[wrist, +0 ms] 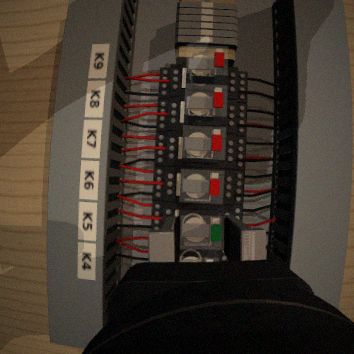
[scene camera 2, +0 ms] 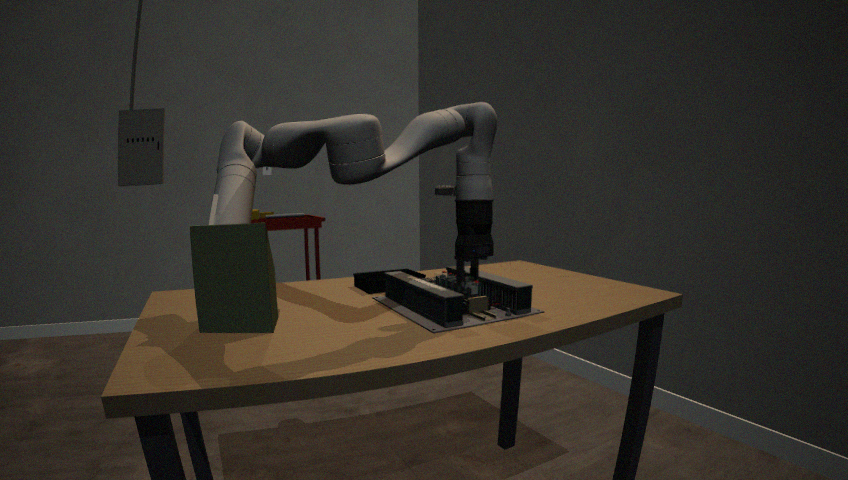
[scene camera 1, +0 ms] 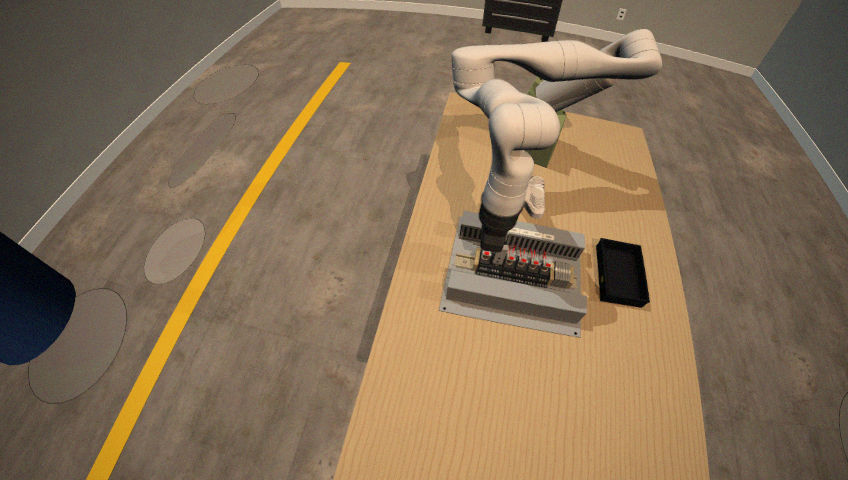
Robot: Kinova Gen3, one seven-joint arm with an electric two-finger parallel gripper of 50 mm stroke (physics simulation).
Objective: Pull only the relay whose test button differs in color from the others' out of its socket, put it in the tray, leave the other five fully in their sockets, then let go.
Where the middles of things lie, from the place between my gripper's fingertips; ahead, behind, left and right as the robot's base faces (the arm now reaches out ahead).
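I see the grey panel (scene camera 1: pixel 462 246), and it is 60 mm to the left of my hand and 60 mm below it.
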